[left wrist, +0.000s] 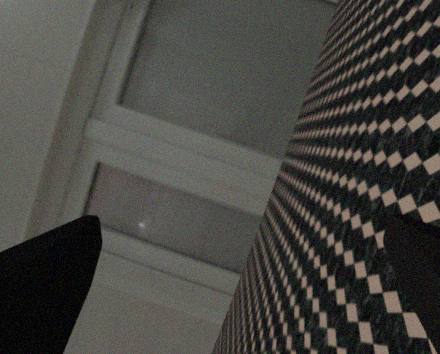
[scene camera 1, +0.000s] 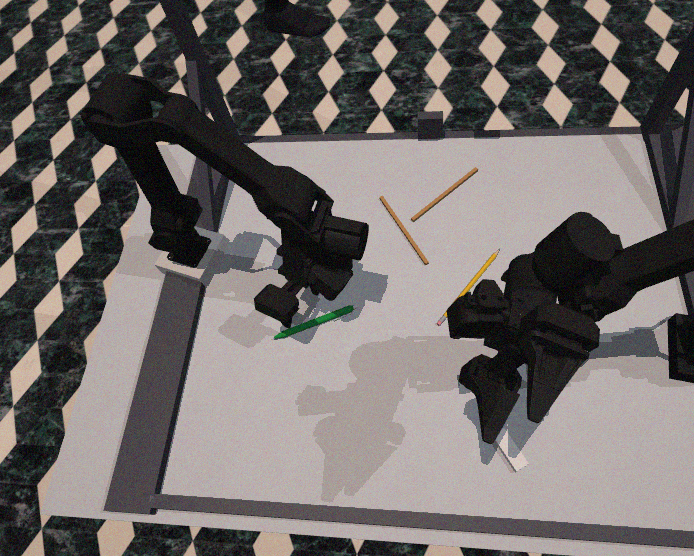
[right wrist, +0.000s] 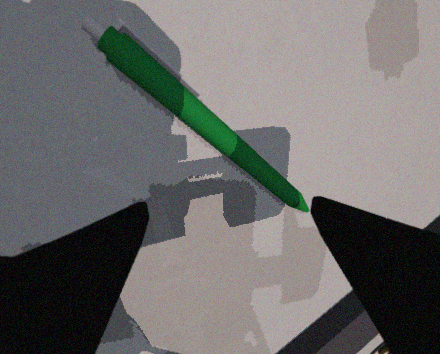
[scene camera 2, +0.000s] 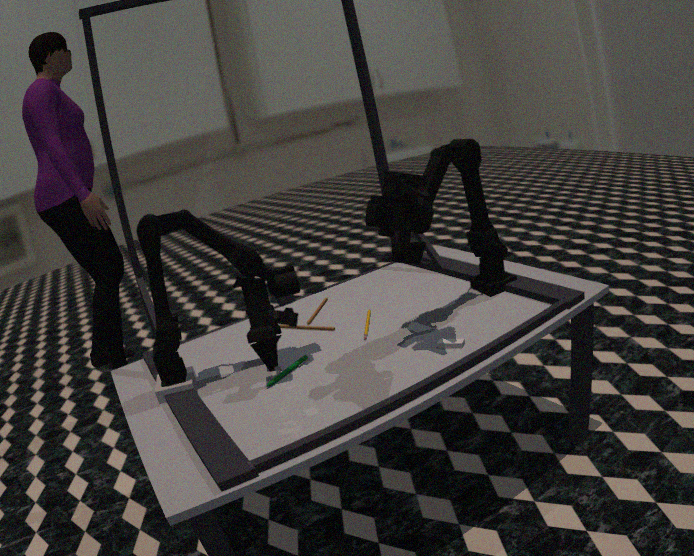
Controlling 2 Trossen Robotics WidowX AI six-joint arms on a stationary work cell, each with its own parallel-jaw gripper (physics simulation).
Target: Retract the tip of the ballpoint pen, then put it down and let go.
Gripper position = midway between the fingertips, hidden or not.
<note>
The left gripper (scene camera 1: 508, 432) is open, with nothing in its grasp. Also in view: the right gripper (scene camera 1: 301, 310) and a green ballpoint pen (right wrist: 125, 49).
The left gripper shows as well in the left wrist view (left wrist: 245, 230) and in scene camera 2 (scene camera 2: 425, 219). The right gripper shows as well in the right wrist view (right wrist: 230, 207) and in scene camera 2 (scene camera 2: 274, 368). The left wrist view misses the green ballpoint pen: it is out of frame.
</note>
